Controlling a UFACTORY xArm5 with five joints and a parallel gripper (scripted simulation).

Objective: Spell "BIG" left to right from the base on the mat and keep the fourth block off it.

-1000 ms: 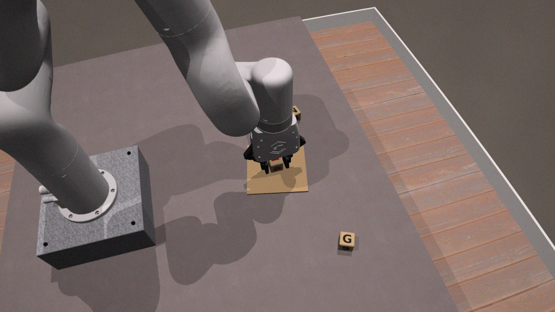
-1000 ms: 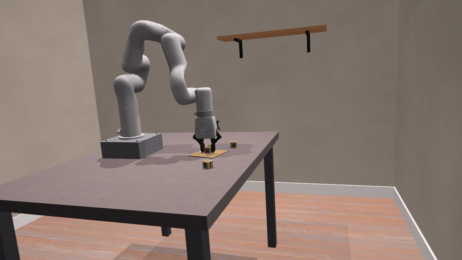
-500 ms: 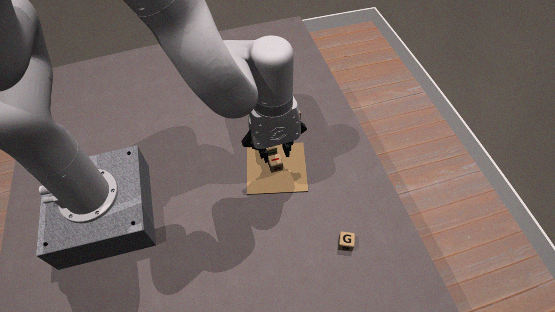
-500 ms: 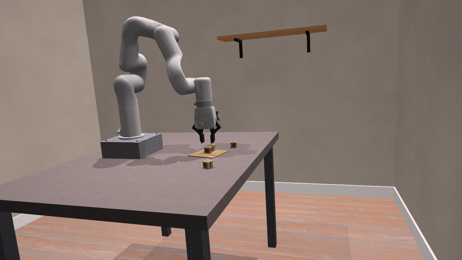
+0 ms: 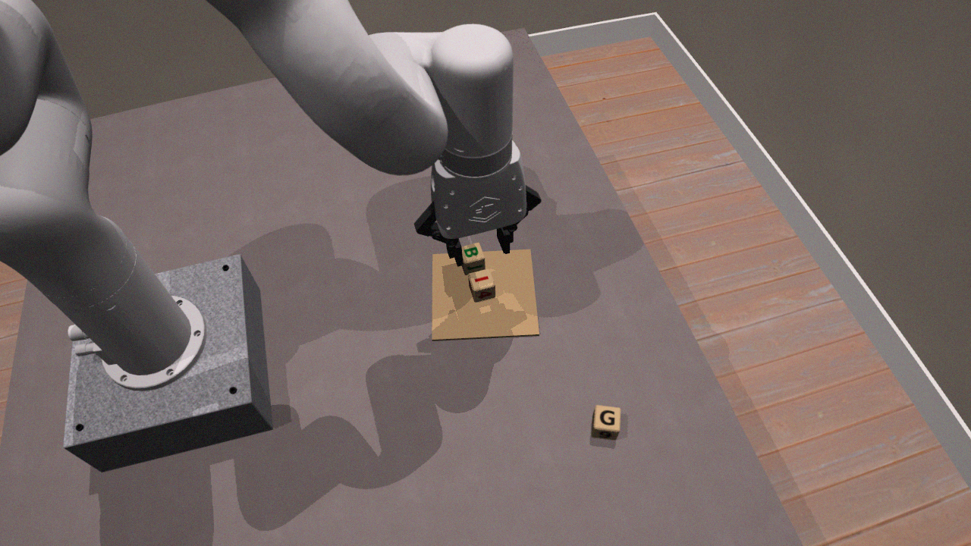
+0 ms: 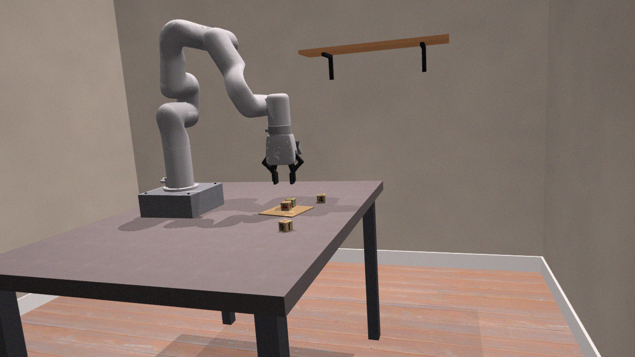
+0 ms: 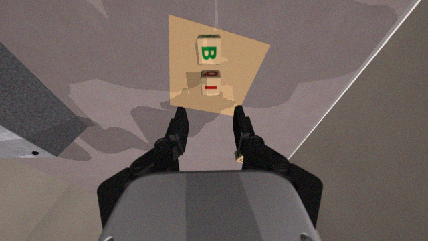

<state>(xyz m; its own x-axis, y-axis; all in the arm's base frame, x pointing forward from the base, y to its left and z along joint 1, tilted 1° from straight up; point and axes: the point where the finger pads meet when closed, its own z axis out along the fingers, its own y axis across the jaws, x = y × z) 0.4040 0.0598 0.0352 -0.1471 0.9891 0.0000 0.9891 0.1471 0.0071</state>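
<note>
Now: the G block 110 mm ahead of my hand, 210 mm to the right of it and 100 mm below it. The rest, counted from my hand: tan mat (110 mm below); then B block (10 mm behind, 50 mm to the left, 100 mm below).
</note>
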